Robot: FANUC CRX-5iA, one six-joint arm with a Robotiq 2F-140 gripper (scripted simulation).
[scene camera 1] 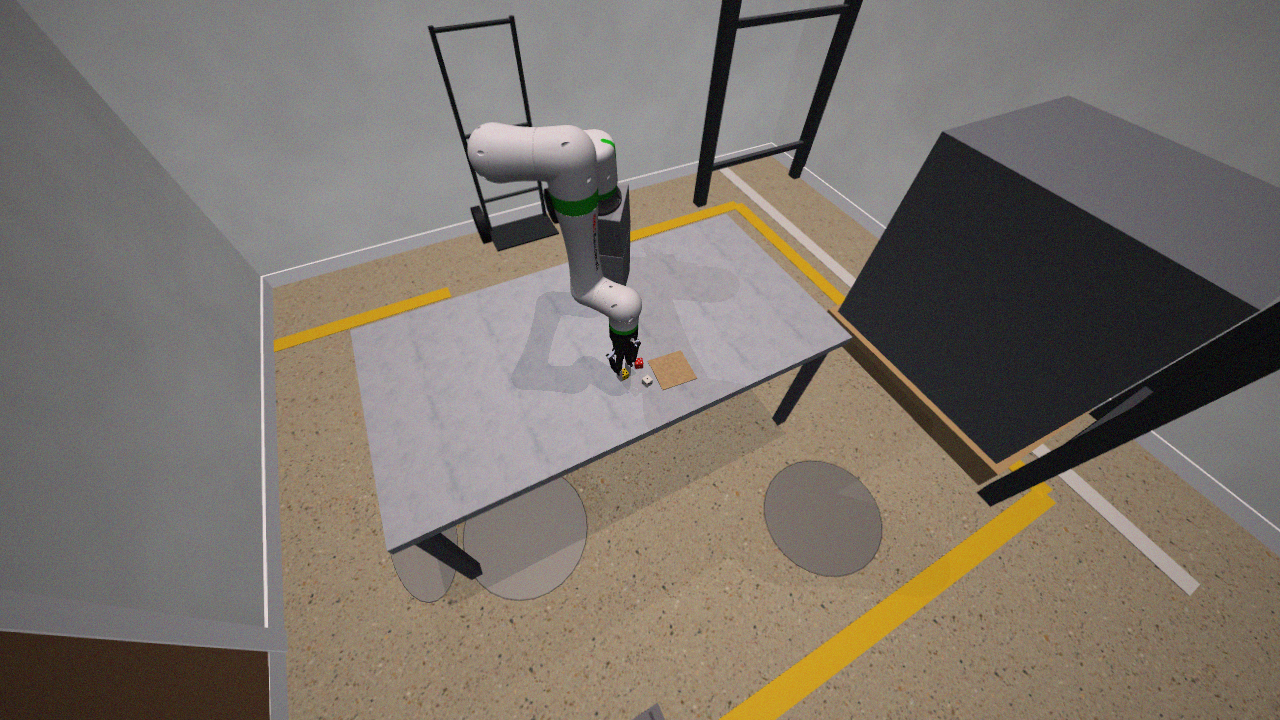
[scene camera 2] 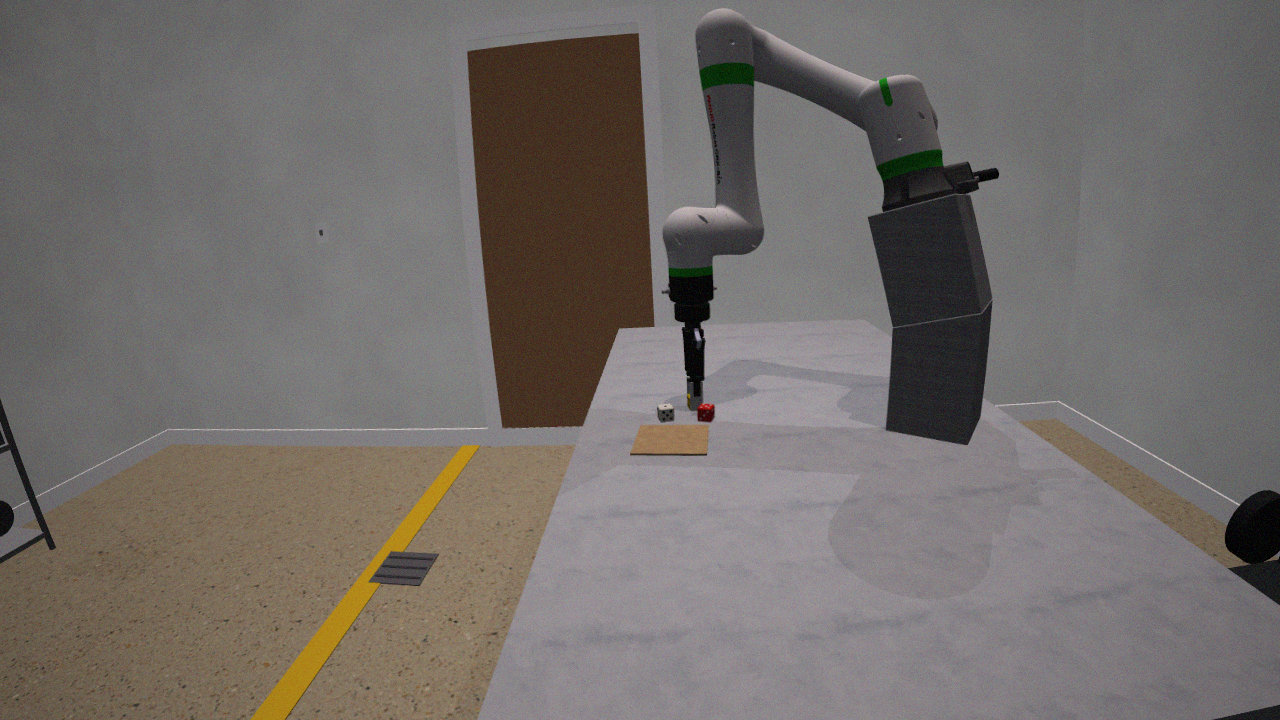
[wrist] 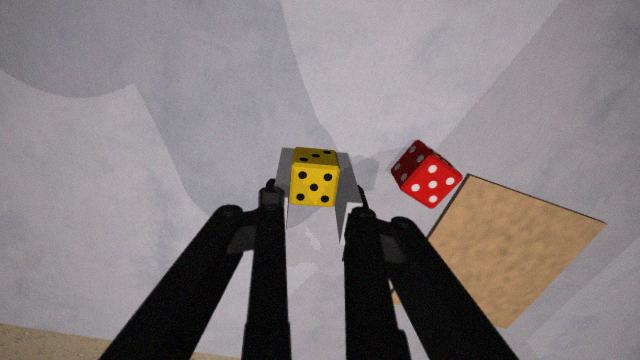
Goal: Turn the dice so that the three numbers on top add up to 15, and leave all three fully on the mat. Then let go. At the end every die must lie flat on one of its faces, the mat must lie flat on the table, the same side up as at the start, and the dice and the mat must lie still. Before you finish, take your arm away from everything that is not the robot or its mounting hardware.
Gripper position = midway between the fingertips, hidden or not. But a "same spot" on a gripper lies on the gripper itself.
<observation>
my gripper: scene camera 1; scene camera 2; wrist 313,168
tan mat: scene camera 1; scene camera 2; wrist 506,247
same spot on my gripper: (scene camera 1: 631,357) = (scene camera 2: 699,376)
same spot on tan mat: (scene camera 1: 673,369) = (scene camera 2: 670,439)
</observation>
